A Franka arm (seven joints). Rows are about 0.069 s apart.
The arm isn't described. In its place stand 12 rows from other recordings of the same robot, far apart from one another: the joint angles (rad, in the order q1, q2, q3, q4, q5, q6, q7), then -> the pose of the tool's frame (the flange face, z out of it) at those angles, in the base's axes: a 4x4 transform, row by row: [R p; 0 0 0 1], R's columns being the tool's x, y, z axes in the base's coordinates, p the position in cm.
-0.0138 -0.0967 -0.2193 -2.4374 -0.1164 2.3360 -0.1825 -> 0.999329, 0.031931, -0.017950, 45.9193; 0.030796, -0.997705, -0.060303, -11.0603; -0.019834, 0.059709, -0.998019, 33.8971; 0, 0, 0, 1
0.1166 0.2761 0.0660 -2.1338 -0.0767 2.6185 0.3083 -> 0.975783, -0.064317, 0.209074, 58.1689; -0.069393, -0.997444, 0.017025, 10.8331; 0.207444, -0.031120, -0.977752, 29.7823; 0, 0, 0, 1
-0.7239 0.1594 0.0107 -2.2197 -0.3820 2.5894 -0.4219 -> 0.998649, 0.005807, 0.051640, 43.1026; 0.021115, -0.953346, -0.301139, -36.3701; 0.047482, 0.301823, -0.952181, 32.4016; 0, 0, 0, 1
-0.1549 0.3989 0.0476 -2.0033 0.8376 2.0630 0.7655 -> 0.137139, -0.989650, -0.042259, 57.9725; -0.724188, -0.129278, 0.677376, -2.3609; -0.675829, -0.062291, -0.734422, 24.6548; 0, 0, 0, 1
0.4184 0.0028 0.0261 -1.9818 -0.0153 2.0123 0.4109 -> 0.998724, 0.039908, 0.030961, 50.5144; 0.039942, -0.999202, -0.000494, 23.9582; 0.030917, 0.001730, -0.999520, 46.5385; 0, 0, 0, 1
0.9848 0.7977 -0.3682 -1.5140 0.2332 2.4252 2.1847 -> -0.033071, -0.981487, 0.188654, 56.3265; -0.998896, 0.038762, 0.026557, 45.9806; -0.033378, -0.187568, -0.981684, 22.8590; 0, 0, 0, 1
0.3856 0.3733 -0.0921 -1.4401 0.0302 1.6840 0.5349 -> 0.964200, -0.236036, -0.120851, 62.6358; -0.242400, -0.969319, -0.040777, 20.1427; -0.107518, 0.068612, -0.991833, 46.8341; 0, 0, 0, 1
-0.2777 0.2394 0.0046 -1.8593 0.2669 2.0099 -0.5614 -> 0.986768, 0.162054, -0.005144, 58.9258; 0.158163, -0.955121, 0.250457, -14.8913; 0.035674, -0.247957, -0.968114, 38.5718; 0, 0, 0, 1
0.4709 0.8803 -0.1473 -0.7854 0.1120 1.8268 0.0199 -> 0.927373, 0.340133, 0.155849, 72.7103; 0.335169, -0.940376, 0.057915, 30.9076; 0.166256, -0.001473, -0.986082, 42.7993; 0, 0, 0, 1
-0.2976 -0.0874 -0.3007 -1.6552 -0.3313 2.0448 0.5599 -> 0.404372, -0.886142, 0.226354, 45.3695; -0.746877, -0.462791, -0.477493, -34.1182; 0.527881, 0.024026, -0.848978, 68.4193; 0, 0, 0, 1
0.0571 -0.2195 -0.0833 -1.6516 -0.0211 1.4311 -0.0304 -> 0.999993, 0.003288, -0.001834, 46.8418; 0.003283, -0.999991, -0.002733, -2.0248; -0.001843, 0.002727, -0.999995, 68.6668; 0, 0, 0, 1
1.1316 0.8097 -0.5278 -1.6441 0.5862 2.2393 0.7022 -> 0.930735, -0.355533, -0.085607, 52.1939; -0.354781, -0.934632, 0.024357, 42.7794; -0.088671, 0.007702, -0.996031, 18.0380; 0, 0, 0, 1
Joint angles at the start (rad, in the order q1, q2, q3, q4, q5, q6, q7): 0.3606 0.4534 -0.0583 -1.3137 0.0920 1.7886 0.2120
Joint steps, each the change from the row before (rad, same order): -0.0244 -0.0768 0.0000 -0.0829 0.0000 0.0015 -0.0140; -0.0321 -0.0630 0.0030 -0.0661 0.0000 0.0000 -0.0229; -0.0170 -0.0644 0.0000 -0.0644 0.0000 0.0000 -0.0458; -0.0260 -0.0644 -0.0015 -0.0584 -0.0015 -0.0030 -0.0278; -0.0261 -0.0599 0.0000 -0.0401 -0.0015 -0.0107 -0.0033; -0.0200 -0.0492 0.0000 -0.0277 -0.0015 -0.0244 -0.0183; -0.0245 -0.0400 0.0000 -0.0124 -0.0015 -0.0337 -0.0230; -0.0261 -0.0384 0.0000 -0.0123 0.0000 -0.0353 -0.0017
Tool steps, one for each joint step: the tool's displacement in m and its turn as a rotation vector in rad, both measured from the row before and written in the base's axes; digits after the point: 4 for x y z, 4 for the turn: -0.0136 -0.0233 0.0127 0.0025 0.0047 -0.0125; -0.0108 -0.0246 0.0101 0.0034 0.0026 -0.0077; -0.0144 -0.0161 0.0107 0.0034 -0.0026 0.0277; -0.0137 -0.0219 0.0122 0.0024 -0.0047 0.0001; -0.0134 -0.0198 0.0164 0.0037 -0.0087 -0.0220; -0.0132 -0.0150 0.0137 0.0009 0.0016 0.0003; -0.0113 -0.0165 0.0142 0.0001 0.0042 0.0014; -0.0119 -0.0166 0.0127 0.0014 0.0092 -0.0214
